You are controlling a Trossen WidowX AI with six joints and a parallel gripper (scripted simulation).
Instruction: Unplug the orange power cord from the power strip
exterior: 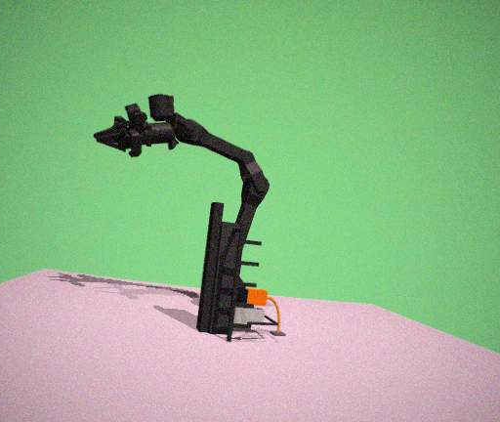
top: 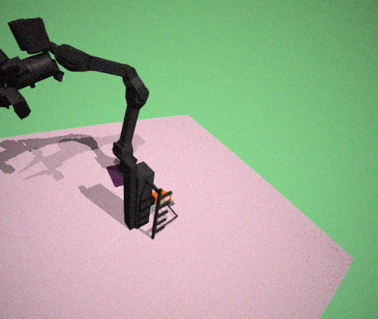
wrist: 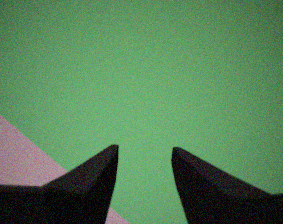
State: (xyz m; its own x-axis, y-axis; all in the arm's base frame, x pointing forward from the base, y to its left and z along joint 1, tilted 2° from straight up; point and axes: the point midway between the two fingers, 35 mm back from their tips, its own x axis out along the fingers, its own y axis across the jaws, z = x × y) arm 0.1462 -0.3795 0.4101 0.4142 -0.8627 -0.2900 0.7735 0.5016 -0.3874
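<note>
Right now my gripper tip is 100 mm short of the plug, 430 mm to the right of it and 330 mm above it. The rest, counted from my gripper tip: grey pad 80 mm ahead, 510 mm to the left, 420 mm below.
</note>
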